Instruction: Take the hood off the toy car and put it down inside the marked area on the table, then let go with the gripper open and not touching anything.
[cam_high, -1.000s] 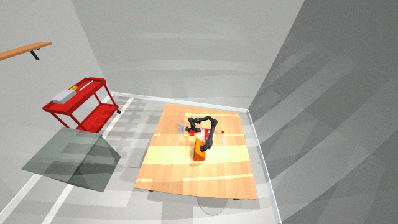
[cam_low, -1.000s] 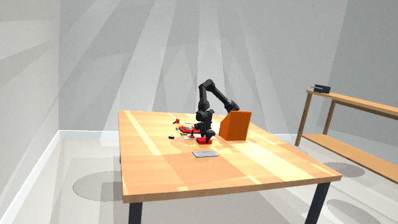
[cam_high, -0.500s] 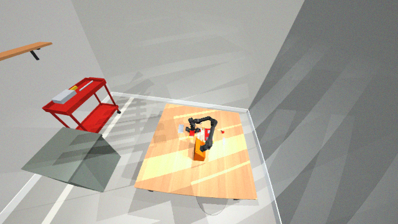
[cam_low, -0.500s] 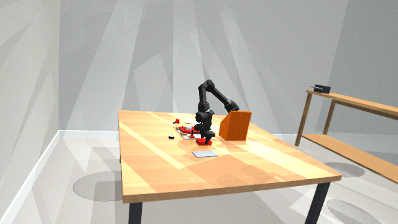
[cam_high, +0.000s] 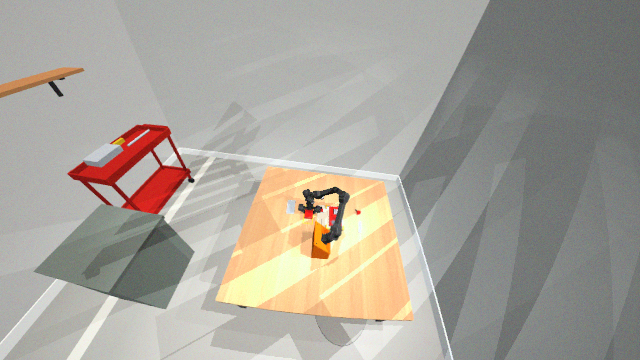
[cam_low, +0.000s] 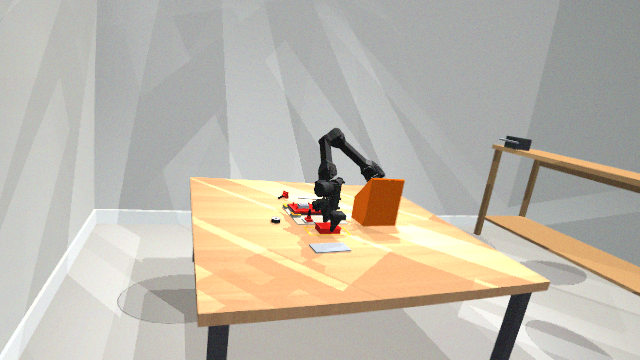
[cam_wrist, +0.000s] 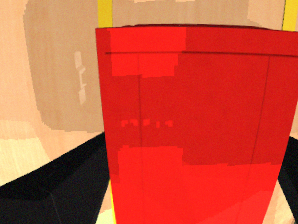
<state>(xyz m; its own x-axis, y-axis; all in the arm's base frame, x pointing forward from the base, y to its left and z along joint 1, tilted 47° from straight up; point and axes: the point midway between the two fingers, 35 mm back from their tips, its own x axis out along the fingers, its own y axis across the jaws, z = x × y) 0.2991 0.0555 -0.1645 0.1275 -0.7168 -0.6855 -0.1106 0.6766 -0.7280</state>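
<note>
The red hood is 10 mm above my gripper tip. Round my gripper tip: black wheel 210 mm ahead, 80 mm to the right.
</note>
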